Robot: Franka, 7 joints.
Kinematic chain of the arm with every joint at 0, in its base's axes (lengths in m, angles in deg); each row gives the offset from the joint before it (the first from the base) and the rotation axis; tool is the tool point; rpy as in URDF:
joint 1: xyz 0 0 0.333 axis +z
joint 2: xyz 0 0 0 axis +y
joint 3: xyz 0 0 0.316 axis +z
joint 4: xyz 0.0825 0 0 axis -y
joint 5: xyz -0.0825 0 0.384 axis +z
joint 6: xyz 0 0 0 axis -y
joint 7: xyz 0.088 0 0 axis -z
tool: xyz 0 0 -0.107 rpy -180 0 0
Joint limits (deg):
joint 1: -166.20..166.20
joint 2: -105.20..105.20
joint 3: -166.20..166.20
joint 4: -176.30..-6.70
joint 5: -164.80..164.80
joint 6: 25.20..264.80
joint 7: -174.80..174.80
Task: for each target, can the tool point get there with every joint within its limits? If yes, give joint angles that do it. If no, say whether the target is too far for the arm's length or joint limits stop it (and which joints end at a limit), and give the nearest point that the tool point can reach.
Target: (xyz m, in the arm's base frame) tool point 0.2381 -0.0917 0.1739
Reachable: yes | joints 59.69 -41.78 -92.54 -162.43 -48.12 102.07 -6.72
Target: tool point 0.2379 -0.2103 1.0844
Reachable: yes | joints 22.78 -18.83 -43.38 -57.12 93.49 120.11 -45.33
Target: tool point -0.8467 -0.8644 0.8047
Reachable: no: too far | nearest point -0.5593 -0.5710 0.6446 | short by 0.441 m
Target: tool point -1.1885 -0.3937 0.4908
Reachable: no: too far | nearest point -0.8080 -0.2677 0.4403 | short by 0.404 m
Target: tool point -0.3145 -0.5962 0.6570
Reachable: yes | joints 10.43 -31.11 -102.55 -85.99 -130.86 98.43 144.90
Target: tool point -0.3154 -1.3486 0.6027
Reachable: no: too far | nearest point -0.1918 -0.8200 0.4970 | short by 0.553 m
